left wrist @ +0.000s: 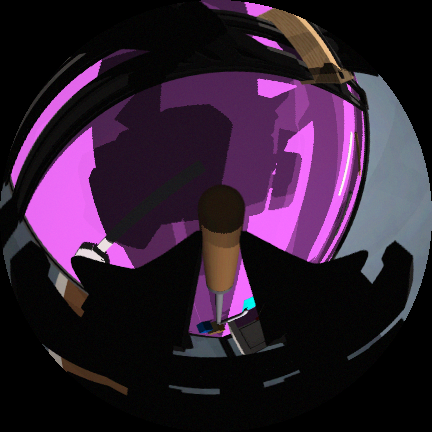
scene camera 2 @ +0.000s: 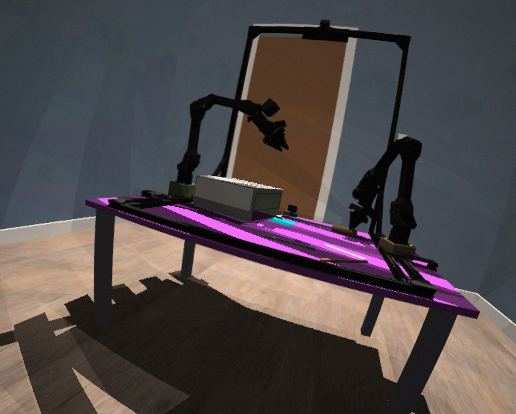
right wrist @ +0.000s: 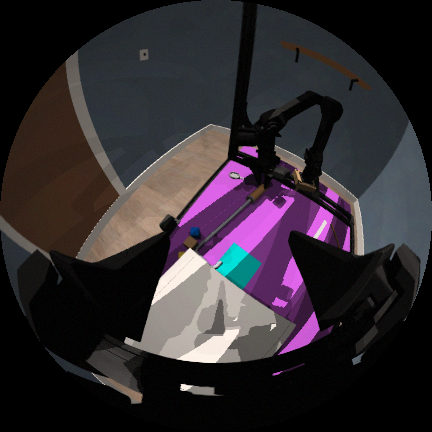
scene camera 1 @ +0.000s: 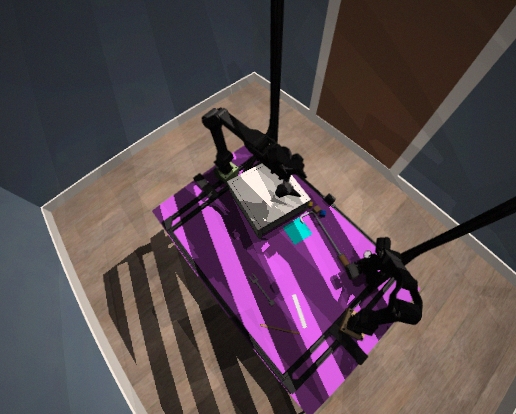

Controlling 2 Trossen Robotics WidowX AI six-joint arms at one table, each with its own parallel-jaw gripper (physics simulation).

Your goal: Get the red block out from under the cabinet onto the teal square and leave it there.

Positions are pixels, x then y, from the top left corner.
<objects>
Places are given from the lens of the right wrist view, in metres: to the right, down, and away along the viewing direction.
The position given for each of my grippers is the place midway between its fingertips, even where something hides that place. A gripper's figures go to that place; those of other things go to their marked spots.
my left gripper (right wrist: 261, 186): 0.18, -0.11, 0.51
my right gripper (right wrist: 231, 237): 0.01, 0.01, 0.10
grey cabinet (right wrist: 189, 253): -0.05, 0.08, 0.27
teal square (right wrist: 237, 265): 0.06, 0.15, 0.39
The marked spots on the grey cabinet and the teal square are 0.18 m apart.
</objects>
